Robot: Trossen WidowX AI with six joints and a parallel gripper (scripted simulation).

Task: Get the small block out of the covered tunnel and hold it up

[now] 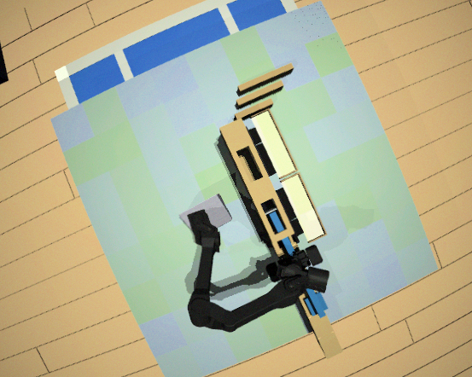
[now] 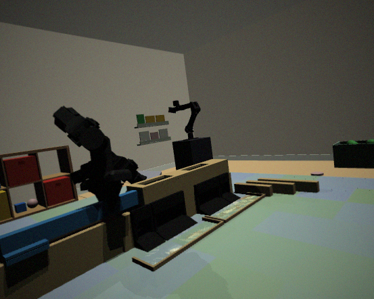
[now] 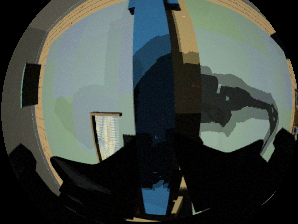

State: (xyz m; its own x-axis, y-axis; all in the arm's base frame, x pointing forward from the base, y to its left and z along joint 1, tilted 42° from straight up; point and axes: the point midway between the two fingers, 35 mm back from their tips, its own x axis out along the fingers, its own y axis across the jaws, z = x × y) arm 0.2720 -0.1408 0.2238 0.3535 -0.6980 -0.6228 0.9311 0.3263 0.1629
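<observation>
Now: gripper tip 10 mm short of the tan covered tunnel, 80 mm to the right of it and 40 mm above it.
</observation>
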